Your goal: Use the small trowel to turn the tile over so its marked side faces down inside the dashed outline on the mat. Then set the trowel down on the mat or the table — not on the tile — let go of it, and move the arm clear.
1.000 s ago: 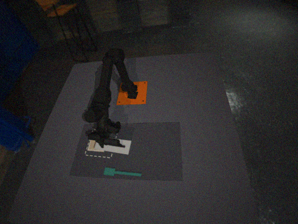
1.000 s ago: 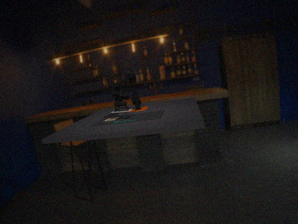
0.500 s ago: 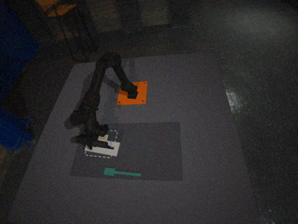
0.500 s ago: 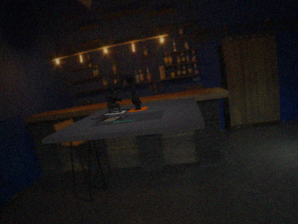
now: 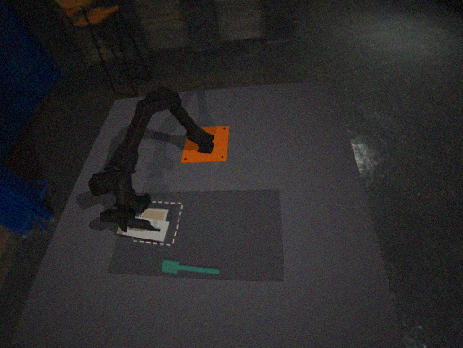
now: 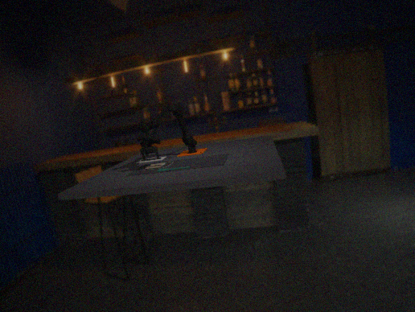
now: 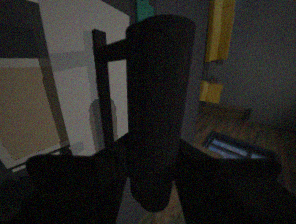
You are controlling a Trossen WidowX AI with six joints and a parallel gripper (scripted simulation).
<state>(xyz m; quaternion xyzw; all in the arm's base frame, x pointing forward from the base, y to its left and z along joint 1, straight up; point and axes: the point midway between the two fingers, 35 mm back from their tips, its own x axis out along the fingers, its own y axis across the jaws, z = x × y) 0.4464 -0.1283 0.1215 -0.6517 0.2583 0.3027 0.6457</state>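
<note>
The flat teal trowel-shaped piece lies 60 mm ahead of my gripper tip, 210 mm to the left of it and 100 mm below it. From my gripper tip the other things lie so: pale tile (80 mm behind, 20 mm to the left, 100 mm below); then dark mat (80 mm behind, 200 mm to the left, 120 mm below); then trowel (30 mm behind, 10 mm below).
</note>
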